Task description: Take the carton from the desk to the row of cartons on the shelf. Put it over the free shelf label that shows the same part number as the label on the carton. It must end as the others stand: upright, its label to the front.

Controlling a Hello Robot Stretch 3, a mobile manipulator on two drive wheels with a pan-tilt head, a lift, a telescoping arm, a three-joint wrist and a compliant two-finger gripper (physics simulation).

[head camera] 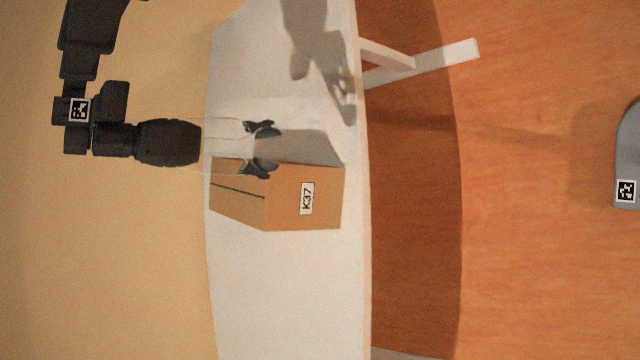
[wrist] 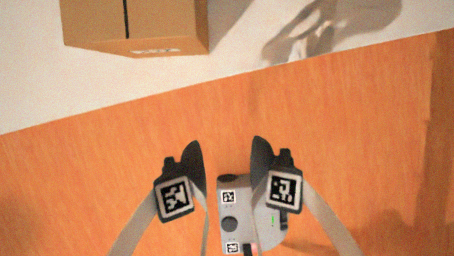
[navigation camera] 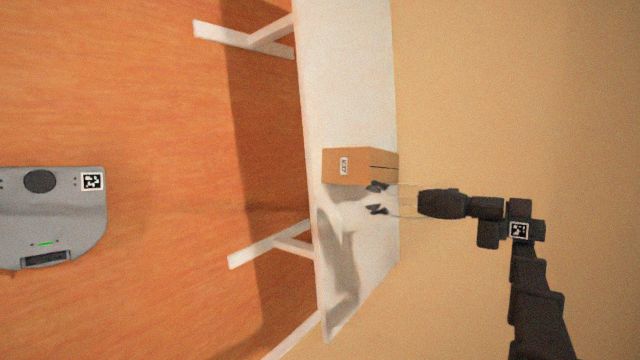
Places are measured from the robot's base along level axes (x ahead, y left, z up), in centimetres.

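Pixels of known places: gripper, fingertip midpoint: (head camera: pixel 277 150) (wrist: pixel 227 157) (navigation camera: pixel 366 196); robot's base, link origin: (wrist: pixel 229 205) (navigation camera: pixel 40 180).
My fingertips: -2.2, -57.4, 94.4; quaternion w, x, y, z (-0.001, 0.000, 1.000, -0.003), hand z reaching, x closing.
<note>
Ahead of a thing's pixels: the offset from my fingertips to its top centre, as dx, dy, dz. Level surfaces: height alone.
The carton {+7.4, -22.2, -4.3} (head camera: pixel 300 177) (navigation camera: pixel 352 172) (wrist: pixel 165 20) stands upright on the white desk {dz -22.4} (head camera: pixel 285 280) (navigation camera: pixel 350 75) (wrist: pixel 40 85). Its K37 label {+7.9, -9.7, -11.9} (head camera: pixel 306 198) (navigation camera: pixel 343 166) (wrist: pixel 155 51) is on the side toward the desk's long front edge, and a dark seam runs along its top. My gripper (head camera: pixel 265 149) (navigation camera: pixel 376 198) (wrist: pixel 227 157) is open and empty, fingers pointing down. One fingertip overlaps the carton's side edge in the head view; in the wrist view the fingers are apart from the carton, seen against the floor and base. The shelf and its row of cartons do not show.
My grey base (head camera: pixel 631 160) (navigation camera: pixel 55 210) (wrist: pixel 235 212) stands on the wooden floor in front of the desk. White desk legs (head camera: pixel 450 52) (navigation camera: pixel 250 252) reach out at floor level. A tan wall (head camera: pixel 110 260) (navigation camera: pixel 500 100) is behind the desk.
</note>
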